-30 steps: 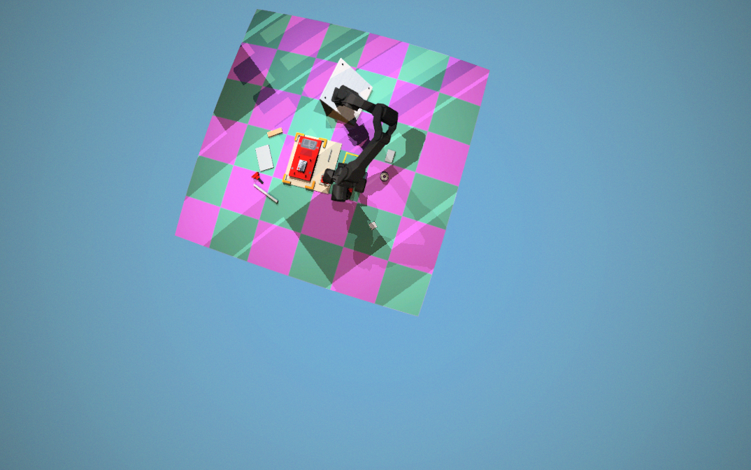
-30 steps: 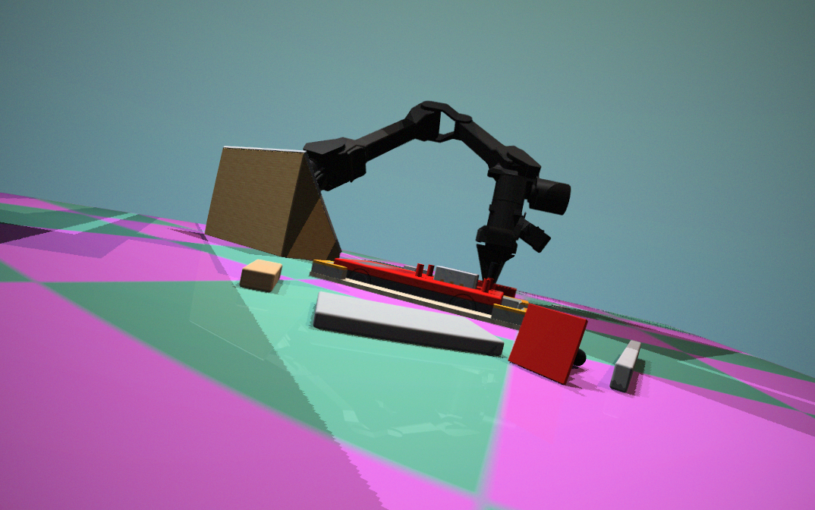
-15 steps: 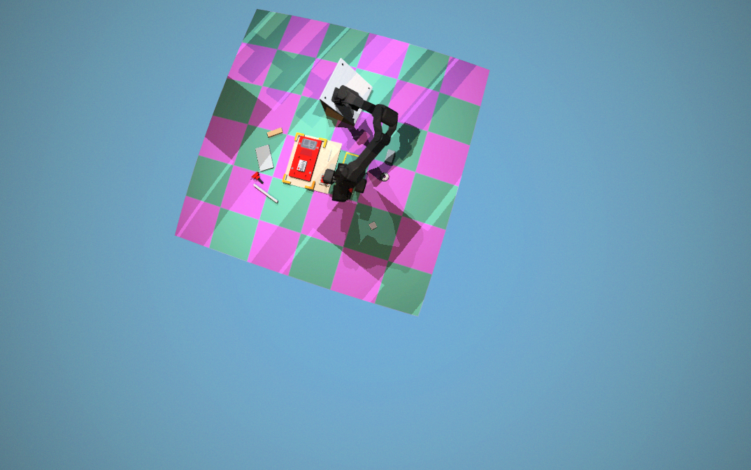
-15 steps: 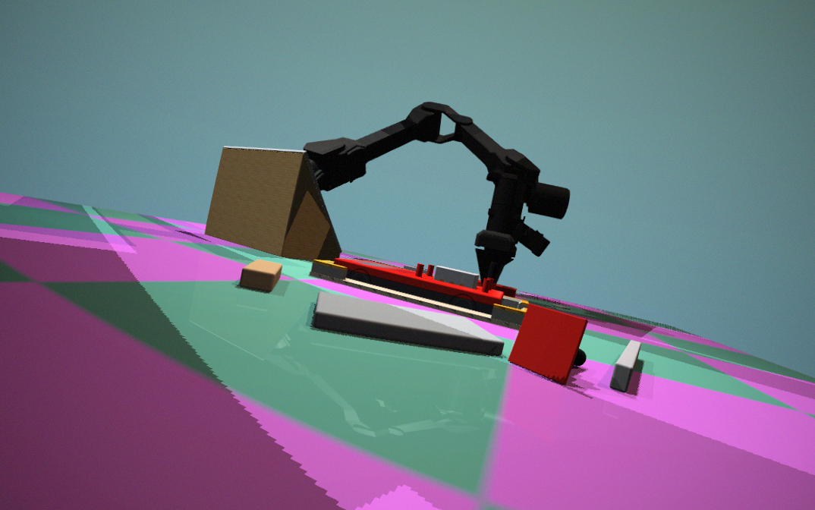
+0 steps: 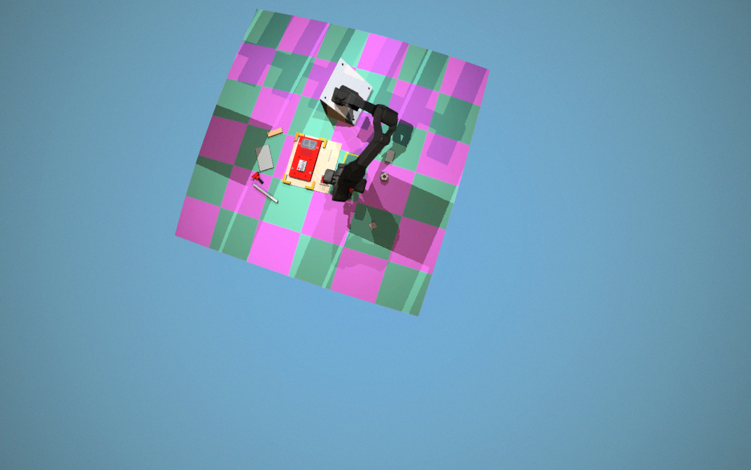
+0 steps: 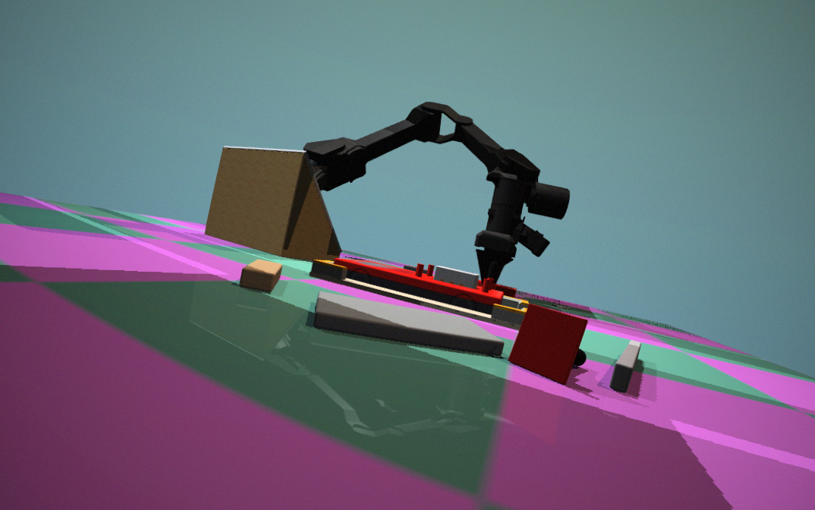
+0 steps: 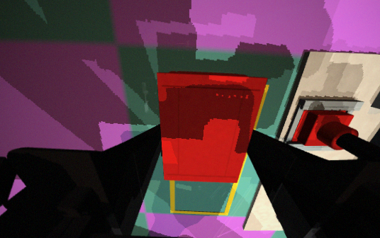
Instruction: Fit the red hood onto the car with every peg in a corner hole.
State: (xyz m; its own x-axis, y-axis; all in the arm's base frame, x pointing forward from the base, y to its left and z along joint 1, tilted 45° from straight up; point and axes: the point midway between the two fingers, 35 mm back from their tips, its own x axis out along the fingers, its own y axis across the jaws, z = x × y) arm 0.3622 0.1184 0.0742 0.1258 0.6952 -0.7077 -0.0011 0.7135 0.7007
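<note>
My gripper tip is 20 mm past the grey engine block, 220 mm to the left of it and 20 mm below it. From my gripper tip the other things lie so: beige jig 50 mm behind, 200 mm to the right; then small square 150 mm ahead, 170 mm to the left, 10 mm below; then red hood 10 mm above.
</note>
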